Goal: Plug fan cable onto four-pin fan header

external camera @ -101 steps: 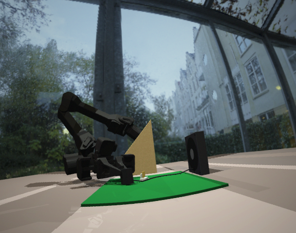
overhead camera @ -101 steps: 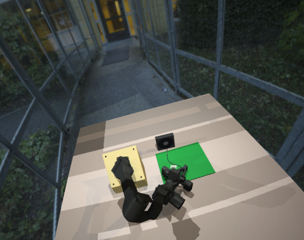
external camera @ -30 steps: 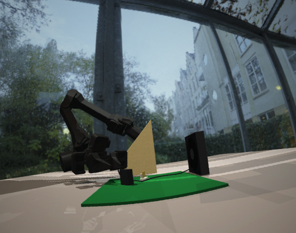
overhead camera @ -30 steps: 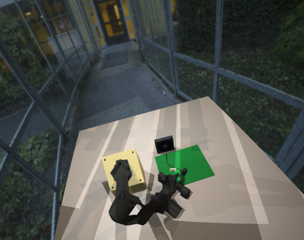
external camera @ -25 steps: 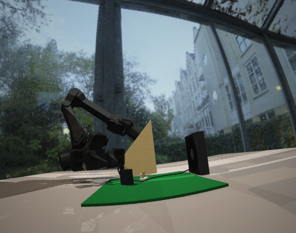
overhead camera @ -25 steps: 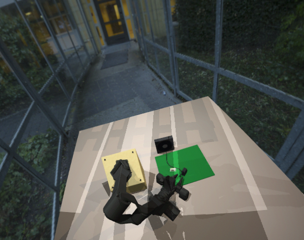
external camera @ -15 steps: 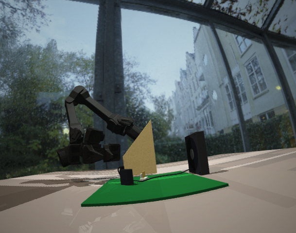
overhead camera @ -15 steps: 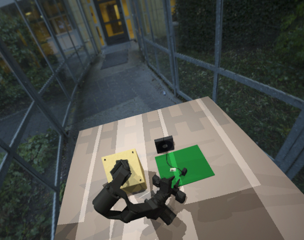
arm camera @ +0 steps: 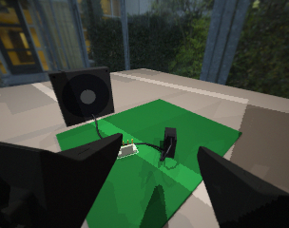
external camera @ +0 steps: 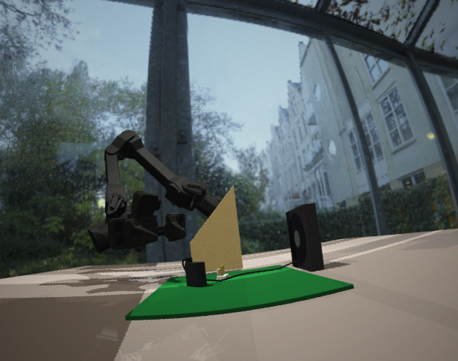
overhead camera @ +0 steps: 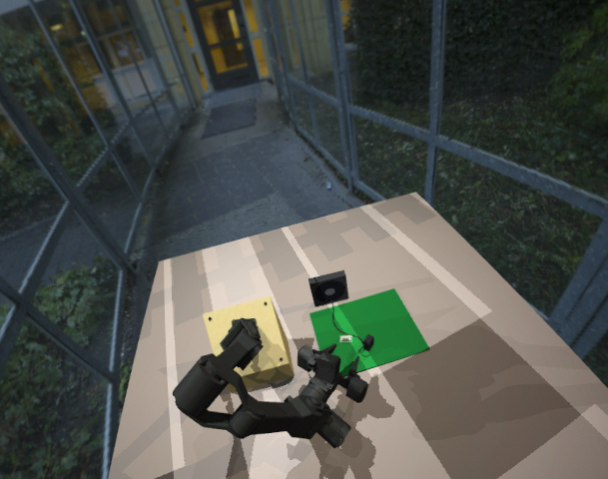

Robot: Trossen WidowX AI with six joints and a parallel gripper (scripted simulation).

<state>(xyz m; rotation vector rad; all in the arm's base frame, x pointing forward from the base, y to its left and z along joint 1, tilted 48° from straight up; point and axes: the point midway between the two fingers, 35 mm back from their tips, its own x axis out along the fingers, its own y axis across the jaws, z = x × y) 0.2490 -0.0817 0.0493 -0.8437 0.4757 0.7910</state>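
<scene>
Now: the black plug 70 mm ahead of my gripper tip, 50 mm to the left of it and 70 mm below it. Round my gripper tip: black fan 20 mm behind, 250 mm to the left, 30 mm below; then green board 70 mm ahead, 110 mm to the left, 110 mm below.
</scene>
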